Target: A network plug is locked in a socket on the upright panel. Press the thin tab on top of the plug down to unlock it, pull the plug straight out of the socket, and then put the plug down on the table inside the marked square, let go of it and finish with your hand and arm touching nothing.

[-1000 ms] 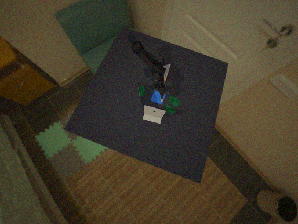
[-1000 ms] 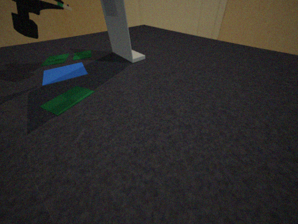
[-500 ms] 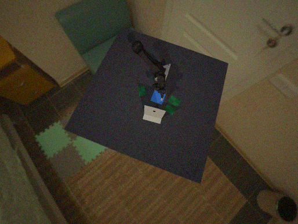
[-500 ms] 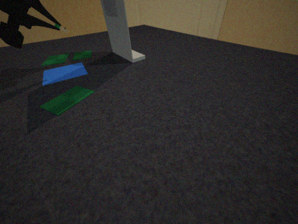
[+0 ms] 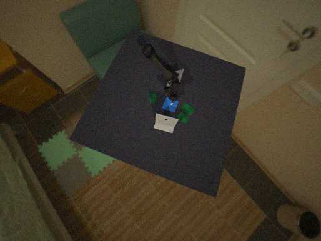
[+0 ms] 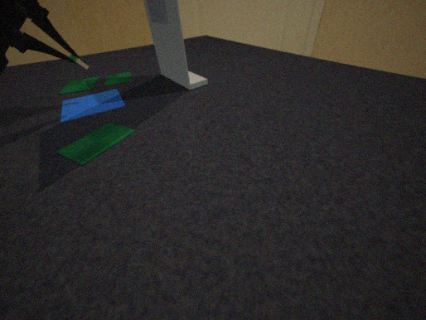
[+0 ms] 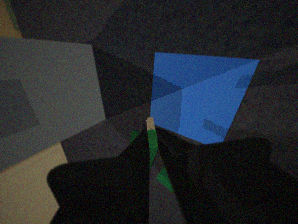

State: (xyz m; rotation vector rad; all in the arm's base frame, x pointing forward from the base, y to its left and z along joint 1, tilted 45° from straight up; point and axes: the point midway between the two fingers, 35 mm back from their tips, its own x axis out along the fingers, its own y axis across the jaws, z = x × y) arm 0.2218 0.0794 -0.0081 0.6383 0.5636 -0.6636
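The blue marked square lies 1 cm behind my gripper tip, 1 cm to the right of it and 8 cm below it. From my gripper tip the other things lie so: white upright panel 20 cm ahead, 2 cm to the left, 3 cm above.
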